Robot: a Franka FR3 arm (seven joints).
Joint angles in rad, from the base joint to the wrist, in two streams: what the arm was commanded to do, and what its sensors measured. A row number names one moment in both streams.
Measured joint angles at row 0: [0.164, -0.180, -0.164, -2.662, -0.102, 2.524, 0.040]
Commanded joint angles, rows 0 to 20: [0.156, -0.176, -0.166, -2.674, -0.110, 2.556, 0.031]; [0.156, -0.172, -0.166, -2.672, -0.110, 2.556, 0.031]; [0.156, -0.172, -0.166, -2.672, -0.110, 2.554, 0.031]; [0.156, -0.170, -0.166, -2.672, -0.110, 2.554, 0.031]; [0.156, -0.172, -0.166, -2.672, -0.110, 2.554, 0.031]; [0.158, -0.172, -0.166, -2.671, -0.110, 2.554, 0.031]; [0.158, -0.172, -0.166, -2.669, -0.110, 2.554, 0.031]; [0.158, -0.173, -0.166, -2.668, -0.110, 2.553, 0.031]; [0.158, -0.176, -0.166, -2.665, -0.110, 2.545, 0.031]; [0.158, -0.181, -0.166, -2.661, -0.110, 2.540, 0.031]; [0.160, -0.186, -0.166, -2.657, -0.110, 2.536, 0.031]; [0.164, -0.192, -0.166, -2.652, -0.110, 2.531, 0.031]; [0.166, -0.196, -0.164, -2.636, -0.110, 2.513, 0.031]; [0.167, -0.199, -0.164, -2.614, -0.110, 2.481, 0.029]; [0.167, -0.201, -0.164, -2.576, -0.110, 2.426, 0.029]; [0.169, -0.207, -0.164, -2.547, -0.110, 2.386, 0.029]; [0.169, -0.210, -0.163, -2.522, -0.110, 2.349, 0.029]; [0.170, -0.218, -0.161, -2.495, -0.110, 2.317, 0.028]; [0.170, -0.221, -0.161, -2.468, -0.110, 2.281, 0.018]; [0.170, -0.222, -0.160, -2.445, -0.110, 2.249, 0.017]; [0.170, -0.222, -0.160, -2.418, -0.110, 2.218, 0.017]
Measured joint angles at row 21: [0.165, -0.213, -0.162, -2.489, -0.108, 2.314, 0.032]
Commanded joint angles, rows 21 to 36: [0.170, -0.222, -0.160, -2.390, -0.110, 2.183, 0.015]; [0.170, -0.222, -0.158, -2.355, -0.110, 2.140, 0.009]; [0.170, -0.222, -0.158, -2.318, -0.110, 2.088, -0.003]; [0.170, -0.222, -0.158, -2.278, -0.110, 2.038, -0.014]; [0.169, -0.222, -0.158, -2.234, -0.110, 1.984, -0.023]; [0.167, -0.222, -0.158, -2.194, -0.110, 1.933, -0.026]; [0.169, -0.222, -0.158, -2.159, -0.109, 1.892, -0.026]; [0.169, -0.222, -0.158, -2.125, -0.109, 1.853, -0.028]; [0.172, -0.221, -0.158, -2.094, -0.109, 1.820, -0.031]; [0.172, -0.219, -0.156, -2.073, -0.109, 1.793, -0.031]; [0.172, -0.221, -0.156, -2.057, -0.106, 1.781, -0.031]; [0.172, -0.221, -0.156, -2.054, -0.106, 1.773, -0.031]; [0.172, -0.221, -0.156, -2.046, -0.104, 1.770, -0.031]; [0.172, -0.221, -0.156, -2.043, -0.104, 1.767, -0.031]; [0.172, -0.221, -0.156, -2.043, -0.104, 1.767, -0.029]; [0.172, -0.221, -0.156, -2.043, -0.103, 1.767, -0.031]
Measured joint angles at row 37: [0.166, -0.228, -0.156, -2.065, -0.107, 1.795, -0.020]
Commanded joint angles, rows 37 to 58: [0.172, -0.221, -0.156, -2.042, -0.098, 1.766, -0.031]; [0.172, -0.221, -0.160, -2.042, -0.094, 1.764, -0.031]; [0.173, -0.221, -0.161, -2.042, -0.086, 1.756, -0.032]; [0.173, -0.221, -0.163, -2.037, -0.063, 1.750, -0.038]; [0.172, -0.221, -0.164, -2.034, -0.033, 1.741, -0.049]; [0.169, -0.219, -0.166, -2.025, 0.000, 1.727, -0.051]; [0.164, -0.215, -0.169, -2.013, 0.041, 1.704, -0.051]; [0.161, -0.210, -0.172, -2.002, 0.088, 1.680, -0.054]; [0.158, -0.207, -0.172, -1.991, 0.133, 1.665, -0.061]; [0.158, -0.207, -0.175, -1.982, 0.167, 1.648, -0.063]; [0.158, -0.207, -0.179, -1.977, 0.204, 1.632, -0.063]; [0.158, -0.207, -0.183, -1.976, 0.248, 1.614, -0.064]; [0.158, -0.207, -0.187, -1.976, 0.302, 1.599, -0.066]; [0.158, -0.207, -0.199, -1.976, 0.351, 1.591, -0.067]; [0.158, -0.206, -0.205, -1.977, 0.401, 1.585, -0.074]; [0.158, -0.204, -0.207, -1.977, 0.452, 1.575, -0.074]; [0.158, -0.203, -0.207, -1.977, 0.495, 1.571, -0.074]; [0.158, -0.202, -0.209, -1.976, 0.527, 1.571, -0.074]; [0.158, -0.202, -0.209, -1.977, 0.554, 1.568, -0.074]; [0.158, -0.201, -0.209, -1.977, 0.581, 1.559, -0.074]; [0.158, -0.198, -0.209, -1.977, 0.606, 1.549, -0.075]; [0.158, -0.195, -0.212, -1.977, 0.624, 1.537, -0.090]
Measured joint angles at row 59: [0.163, -0.218, -0.204, -2.003, 0.551, 1.589, -0.057]
